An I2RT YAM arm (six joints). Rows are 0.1 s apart.
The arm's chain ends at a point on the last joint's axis. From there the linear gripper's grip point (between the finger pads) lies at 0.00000 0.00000 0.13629 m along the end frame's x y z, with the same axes.
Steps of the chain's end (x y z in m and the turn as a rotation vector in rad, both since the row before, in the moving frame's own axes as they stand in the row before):
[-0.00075 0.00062 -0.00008 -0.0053 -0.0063 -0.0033]
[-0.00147 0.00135 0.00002 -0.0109 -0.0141 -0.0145]
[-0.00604 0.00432 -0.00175 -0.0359 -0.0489 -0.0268]
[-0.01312 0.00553 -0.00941 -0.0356 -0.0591 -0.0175]
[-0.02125 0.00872 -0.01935 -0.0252 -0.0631 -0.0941]
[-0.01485 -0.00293 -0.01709 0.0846 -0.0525 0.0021]
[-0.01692 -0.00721 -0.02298 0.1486 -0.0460 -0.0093]
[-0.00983 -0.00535 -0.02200 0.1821 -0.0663 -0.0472]
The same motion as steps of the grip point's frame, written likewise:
[-0.00161 0.00134 -0.00008 -0.0053 -0.0063 -0.0033]
[-0.00338 0.00285 0.00000 -0.0109 -0.0141 -0.0145]
[-0.01263 0.00930 -0.00200 -0.0359 -0.0489 -0.0268]
[-0.02113 0.01045 -0.00973 -0.0356 -0.0591 -0.0175]
[-0.02967 0.01255 -0.01966 -0.0252 -0.0631 -0.0941]
[-0.02198 -0.01445 -0.01776 0.0846 -0.0525 0.0021]
[-0.02326 -0.02735 -0.02463 0.1486 -0.0460 -0.0093]
[-0.01939 -0.02979 -0.02455 0.1821 -0.0663 -0.0472]

